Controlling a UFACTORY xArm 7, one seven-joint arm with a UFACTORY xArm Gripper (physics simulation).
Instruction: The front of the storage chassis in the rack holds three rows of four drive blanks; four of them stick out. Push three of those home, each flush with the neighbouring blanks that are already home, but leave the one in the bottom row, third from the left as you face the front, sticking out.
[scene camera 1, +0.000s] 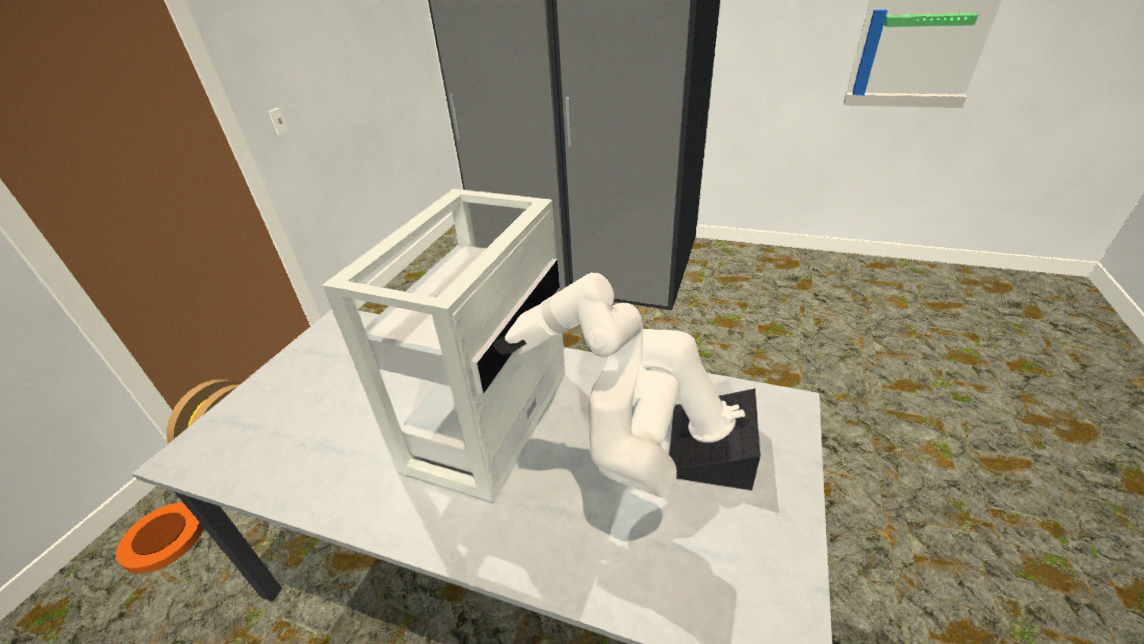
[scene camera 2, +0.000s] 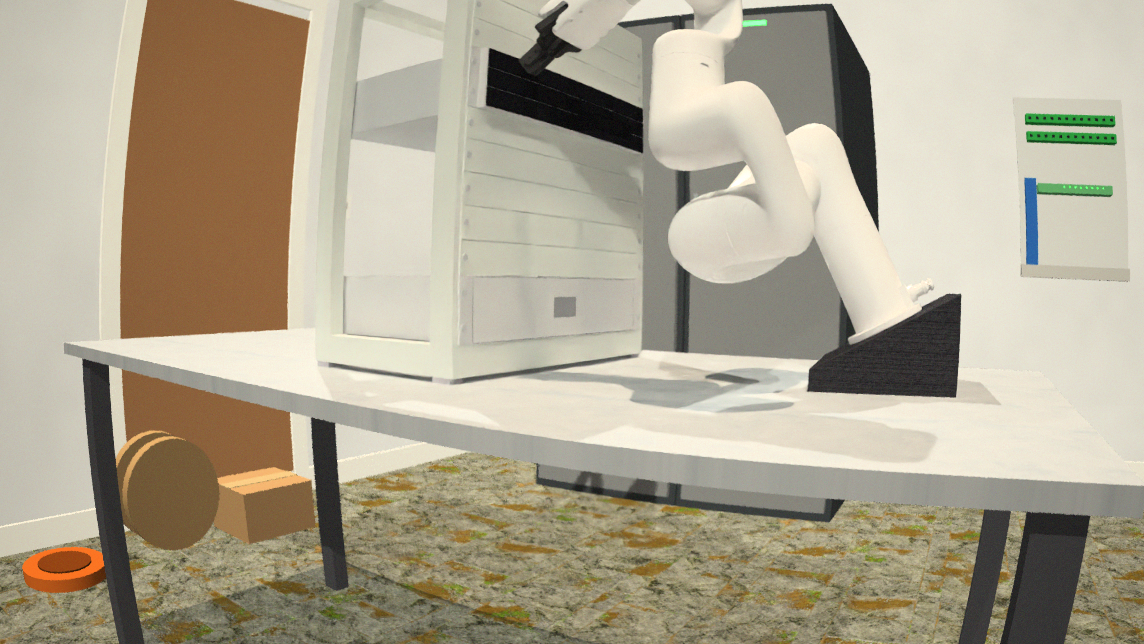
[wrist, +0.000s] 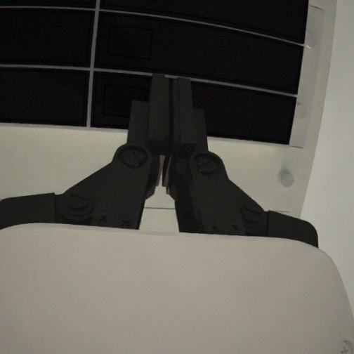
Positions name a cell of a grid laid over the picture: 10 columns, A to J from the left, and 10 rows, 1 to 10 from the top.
Observation:
In view: my gripper (scene camera 2: E2) and a pale rack (wrist: H3).
My gripper shows as well in scene camera 1 (scene camera 1: E6).

